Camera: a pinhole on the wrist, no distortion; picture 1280 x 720 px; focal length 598.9 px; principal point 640.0 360.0 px. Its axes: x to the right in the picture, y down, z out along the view. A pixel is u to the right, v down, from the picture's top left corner.
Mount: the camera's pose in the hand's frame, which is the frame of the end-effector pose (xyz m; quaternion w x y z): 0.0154 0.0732 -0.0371 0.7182 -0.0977 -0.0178 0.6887
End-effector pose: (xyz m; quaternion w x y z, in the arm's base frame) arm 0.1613 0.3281 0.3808 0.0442 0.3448 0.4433 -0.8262
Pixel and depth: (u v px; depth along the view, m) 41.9 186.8 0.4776
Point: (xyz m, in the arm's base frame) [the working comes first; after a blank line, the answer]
In the camera's frame: -0.4770 -0.1381 0.4776

-0.2780 0.1647 0.7819
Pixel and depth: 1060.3 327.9 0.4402
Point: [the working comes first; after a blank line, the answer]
In the camera's frame: 0.3089 -0.0236 0.4402

0.1430 -0.2133 0.2233
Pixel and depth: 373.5 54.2 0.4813
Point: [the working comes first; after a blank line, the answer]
In the camera's frame: -0.2142 -0.2458 0.4813

-0.2666 0.0424 0.5258
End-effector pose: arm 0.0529 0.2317 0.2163 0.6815 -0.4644 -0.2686 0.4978
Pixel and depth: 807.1 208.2 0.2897
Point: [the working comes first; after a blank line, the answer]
In the camera's frame: 0.0808 -0.0734 0.2897

-0.2172 0.3789 0.1519
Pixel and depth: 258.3 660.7 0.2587
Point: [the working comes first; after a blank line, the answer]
In the camera's frame: -0.1649 0.1299 0.2587

-0.1579 0.1547 0.3731
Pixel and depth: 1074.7 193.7 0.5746
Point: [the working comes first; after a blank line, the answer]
In the camera's frame: 0.4171 -0.1596 0.5746

-0.5658 0.5516 -0.0723
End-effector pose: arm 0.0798 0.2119 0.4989 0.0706 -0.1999 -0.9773 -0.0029
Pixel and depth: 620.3 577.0 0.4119
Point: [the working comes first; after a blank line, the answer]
In the camera's frame: -0.0135 0.1492 0.4119

0.2572 0.2494 0.1286
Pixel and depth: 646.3 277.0 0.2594
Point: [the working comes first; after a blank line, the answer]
In the camera's frame: 0.0027 -0.0359 0.2594

0.0817 0.3196 0.2773
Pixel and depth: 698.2 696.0 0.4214
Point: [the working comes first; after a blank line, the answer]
In the camera's frame: 0.0410 0.2364 0.4214

0.3585 0.2694 0.1264
